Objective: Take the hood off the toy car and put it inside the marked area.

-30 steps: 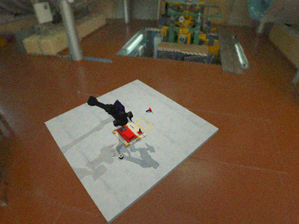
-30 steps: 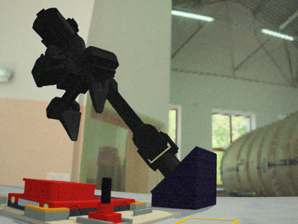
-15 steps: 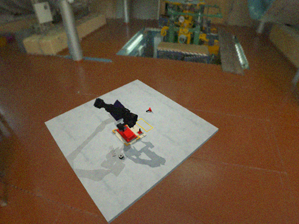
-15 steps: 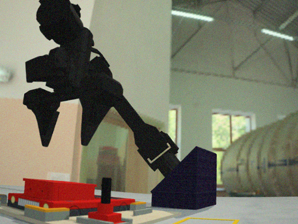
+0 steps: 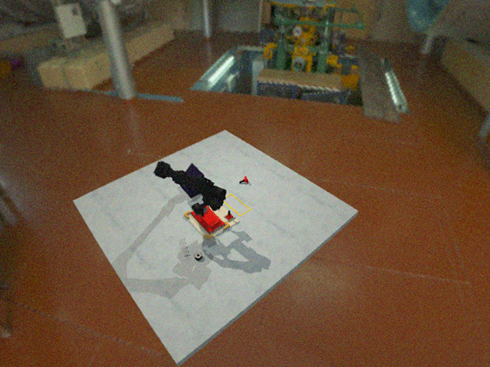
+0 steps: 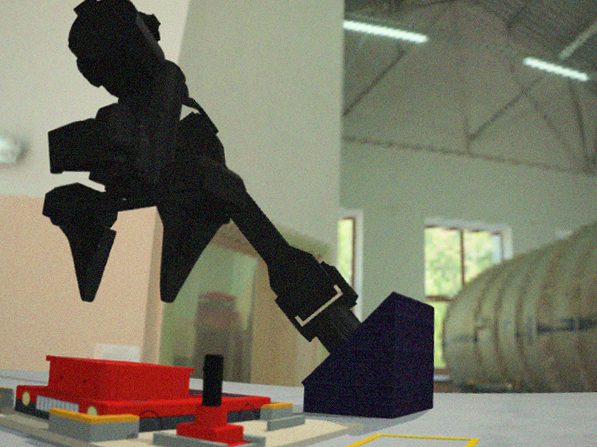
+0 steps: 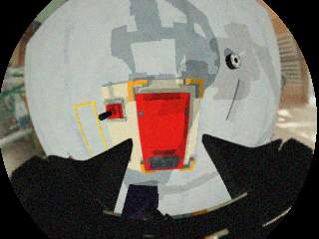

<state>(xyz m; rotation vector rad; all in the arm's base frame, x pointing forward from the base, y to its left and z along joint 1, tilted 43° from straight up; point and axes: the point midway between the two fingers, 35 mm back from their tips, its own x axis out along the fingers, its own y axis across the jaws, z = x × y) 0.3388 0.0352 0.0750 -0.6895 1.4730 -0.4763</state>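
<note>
Right now my gripper tip is 60 mm above the red hood. The rest, counted from my gripper tip: beige base plate 30 mm behind, 10 mm to the left, 90 mm below; black wheel 170 mm ahead, 170 mm to the right, 90 mm below; thin grey part 60 mm ahead, 200 mm to the right, 100 mm below.
</note>
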